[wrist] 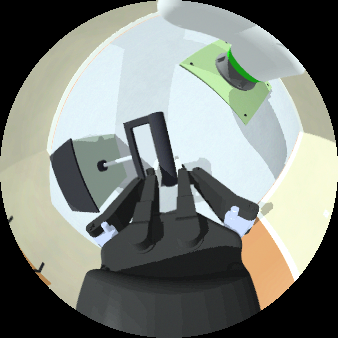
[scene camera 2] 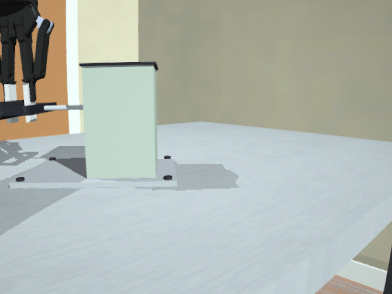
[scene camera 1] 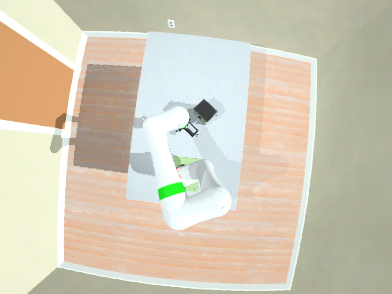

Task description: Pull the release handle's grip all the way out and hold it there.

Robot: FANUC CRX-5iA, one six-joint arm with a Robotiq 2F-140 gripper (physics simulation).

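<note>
The release handle's housing [scene camera 1: 205, 110] [scene camera 2: 120, 120] [wrist: 106, 147] is a pale green box with a dark top, upright on a plate [scene camera 2: 55, 174] with dark bolts. A light rod [scene camera 2: 65, 107] [wrist: 119, 161] runs out of its side to the grip [scene camera 2: 11, 109] [wrist: 162, 142], a dark rectangular frame with a thick outer bar. A length of rod shows between housing and grip. My gripper [scene camera 2: 21, 111] [wrist: 167, 163] points down and is shut on the grip's outer bar, near one end. The grip is above the table, apart from the housing. In the scene camera 1 view my arm partly covers the gripper.
The pale table [scene camera 1: 200, 60] [scene camera 2: 260, 200] lies under the housing. My white arm [scene camera 1: 161, 155] reaches over it from its green base plate [scene camera 1: 186, 160] [wrist: 202, 65]. A wall with a socket [scene camera 1: 171, 23] stands behind the table.
</note>
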